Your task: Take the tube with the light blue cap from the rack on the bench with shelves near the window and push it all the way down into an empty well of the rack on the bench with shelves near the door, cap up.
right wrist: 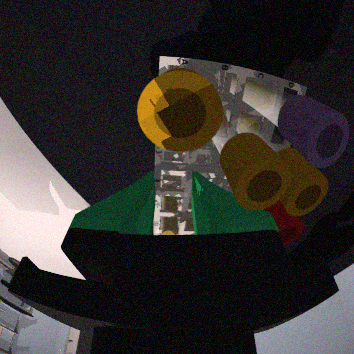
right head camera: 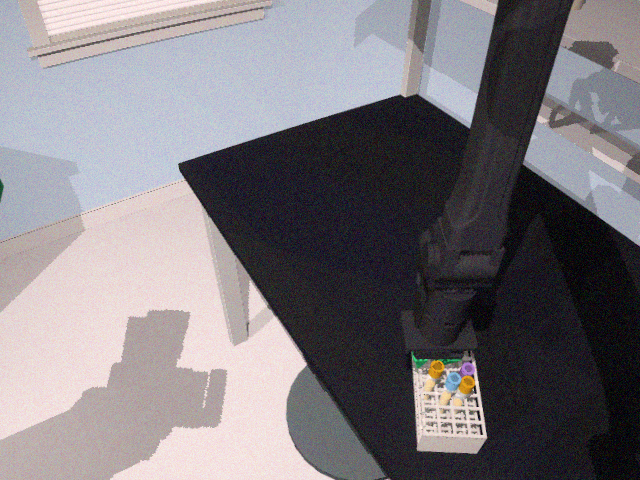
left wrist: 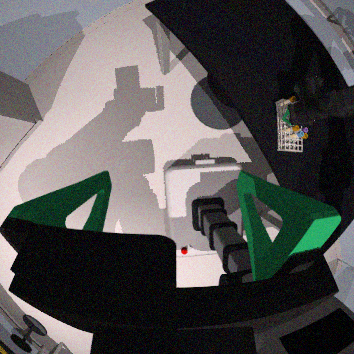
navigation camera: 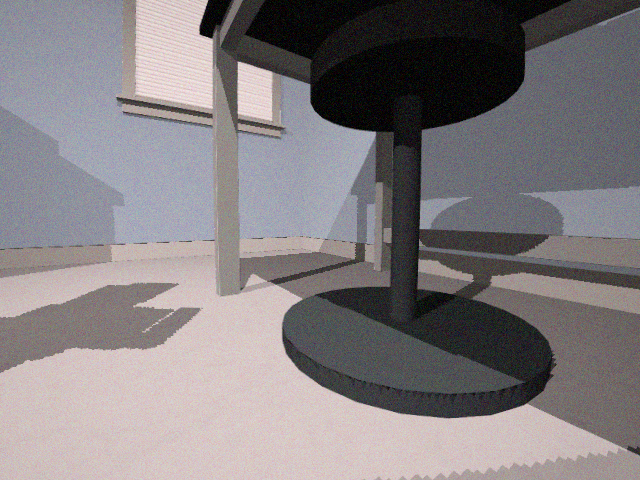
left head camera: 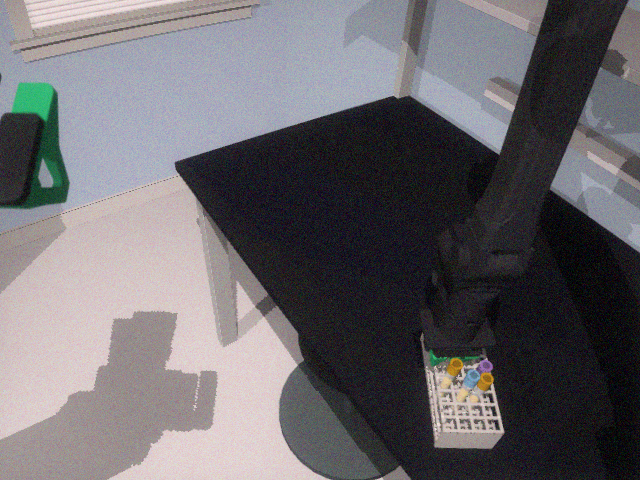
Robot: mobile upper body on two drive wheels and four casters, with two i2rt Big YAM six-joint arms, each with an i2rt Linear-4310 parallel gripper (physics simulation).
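Places are measured from the left arm's base along level axes (x ahead, y left, z up), in metres.
Where they show: left gripper, fingertip midpoint: (left wrist: pixel 173 177); right gripper, fingertip midpoint: (right wrist: pixel 172 177) (right head camera: pixel 425 364) (left wrist: pixel 285 118) (left head camera: pixel 440 362).
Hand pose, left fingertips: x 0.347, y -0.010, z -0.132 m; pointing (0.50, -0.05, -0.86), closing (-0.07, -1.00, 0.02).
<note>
After its pixels a point has its place.
A white tube rack (left head camera: pixel 465 408) @[x 0.425, y -0.479, z -0.619 m] stands near the front edge of the black bench (left head camera: pixel 361 216) @[x 0.900, y -0.375, z -0.648 m]. The tube with the light blue cap (left head camera: pixel 470 378) @[x 0.428, y -0.461, z -0.529 m] stands upright in it among two yellow-capped tubes and a purple-capped one; it also shows in the right head view (right head camera: pixel 453 380) @[x 0.429, y -0.465, z -0.529 m]. My right gripper (left head camera: pixel 454 356) @[x 0.496, y -0.449, z -0.597 m] points down onto the rack just beyond that cluster. In the right wrist view its green fingers (right wrist: pixel 173 182) @[x 0.496, y -0.449, z -0.597 m] stand close together with only rack wells between them. Ahead of them are yellow caps (right wrist: pixel 180 109), a purple cap and a red cap. My left gripper (left wrist: pixel 173 177) @[x 0.347, y -0.010, z -0.132 m] is open and empty, high at the left.
A round-based stool (left head camera: pixel 330 429) @[x 0.734, y -0.349, z -1.380 m] stands under the bench's front edge, also in the navigation view (navigation camera: pixel 413 350) @[x 0.676, y -0.386, z -1.380 m]. A bench leg (left head camera: pixel 219 278) @[x 1.066, y -0.014, z -1.049 m] is at the left corner. Shelves (left head camera: pixel 594 134) @[x 0.961, y -0.886, z -0.453 m] run along the right wall. A window (left head camera: pixel 129 20) @[x 1.868, y 0.348, z -0.578 m] is at the top left.
</note>
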